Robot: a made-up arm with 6 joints. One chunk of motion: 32 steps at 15 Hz.
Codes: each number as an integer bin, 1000 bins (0 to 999) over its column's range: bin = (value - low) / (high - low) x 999, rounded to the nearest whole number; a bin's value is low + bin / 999 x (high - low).
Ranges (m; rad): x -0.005..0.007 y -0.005..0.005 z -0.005..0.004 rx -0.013..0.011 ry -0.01..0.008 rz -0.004..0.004
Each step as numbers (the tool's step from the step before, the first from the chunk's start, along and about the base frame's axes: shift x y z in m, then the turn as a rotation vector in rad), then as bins.
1 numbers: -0.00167 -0.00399 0.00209 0.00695 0.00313 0.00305
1 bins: 277 101 787 830 729 880
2 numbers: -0.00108 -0.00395 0.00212 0.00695 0.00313 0.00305
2 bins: 326 105 790 830 729 880
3 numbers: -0.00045 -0.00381 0.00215 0.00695 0.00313 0.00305
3 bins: 379 119 794 830 729 880
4 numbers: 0.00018 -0.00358 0.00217 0.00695 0.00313 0.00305
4 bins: 431 142 796 830 729 880
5 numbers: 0.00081 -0.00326 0.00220 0.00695 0.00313 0.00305
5 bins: 484 174 799 830 729 880
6 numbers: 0.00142 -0.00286 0.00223 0.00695 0.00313 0.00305
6 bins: 534 214 803 830 729 880
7 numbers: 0.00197 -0.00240 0.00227 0.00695 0.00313 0.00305
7 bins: 580 260 807 830 729 880
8 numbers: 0.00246 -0.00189 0.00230 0.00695 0.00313 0.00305
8 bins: 621 311 810 830 729 880
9 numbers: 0.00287 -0.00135 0.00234 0.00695 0.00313 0.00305
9 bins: 655 365 815 830 729 880
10 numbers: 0.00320 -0.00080 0.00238 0.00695 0.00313 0.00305
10 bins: 683 420 819 830 729 880
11 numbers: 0.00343 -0.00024 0.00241 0.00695 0.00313 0.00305
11 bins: 702 476 823 830 729 880
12 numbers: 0.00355 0.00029 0.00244 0.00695 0.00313 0.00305
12 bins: 712 528 826 830 729 880
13 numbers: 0.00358 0.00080 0.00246 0.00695 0.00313 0.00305
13 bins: 714 579 828 830 729 880
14 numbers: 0.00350 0.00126 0.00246 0.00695 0.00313 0.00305
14 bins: 708 625 828 830 729 880
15 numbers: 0.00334 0.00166 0.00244 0.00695 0.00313 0.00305
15 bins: 694 665 826 830 729 880
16 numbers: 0.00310 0.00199 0.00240 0.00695 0.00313 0.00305
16 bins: 674 698 821 830 729 880
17 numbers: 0.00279 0.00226 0.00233 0.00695 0.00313 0.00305
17 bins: 649 725 814 830 729 880
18 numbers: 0.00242 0.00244 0.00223 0.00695 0.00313 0.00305
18 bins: 618 743 803 830 729 880
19 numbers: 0.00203 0.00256 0.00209 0.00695 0.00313 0.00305
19 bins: 585 755 787 830 729 880
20 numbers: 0.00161 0.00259 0.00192 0.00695 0.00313 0.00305
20 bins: 550 758 768 830 729 880
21 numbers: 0.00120 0.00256 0.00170 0.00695 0.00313 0.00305
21 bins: 516 755 744 830 729 880
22 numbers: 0.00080 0.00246 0.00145 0.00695 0.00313 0.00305
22 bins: 483 745 716 830 729 880
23 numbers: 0.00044 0.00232 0.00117 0.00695 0.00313 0.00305
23 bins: 453 731 685 830 729 880
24 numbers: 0.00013 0.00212 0.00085 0.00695 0.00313 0.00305
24 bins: 427 711 649 830 729 880
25 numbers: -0.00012 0.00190 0.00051 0.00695 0.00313 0.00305
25 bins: 406 689 612 830 729 880
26 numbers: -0.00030 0.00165 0.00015 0.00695 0.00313 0.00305
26 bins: 391 664 572 830 729 880
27 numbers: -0.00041 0.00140 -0.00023 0.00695 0.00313 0.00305
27 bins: 382 639 529 830 729 880
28 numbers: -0.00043 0.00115 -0.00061 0.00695 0.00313 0.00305
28 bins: 380 614 487 830 729 880
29 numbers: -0.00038 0.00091 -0.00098 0.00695 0.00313 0.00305
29 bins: 385 590 446 830 729 880
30 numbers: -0.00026 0.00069 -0.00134 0.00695 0.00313 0.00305
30 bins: 395 568 406 830 729 880
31 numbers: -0.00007 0.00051 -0.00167 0.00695 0.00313 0.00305
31 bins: 410 550 370 830 729 880
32 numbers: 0.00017 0.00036 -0.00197 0.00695 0.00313 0.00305
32 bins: 430 535 336 830 729 880
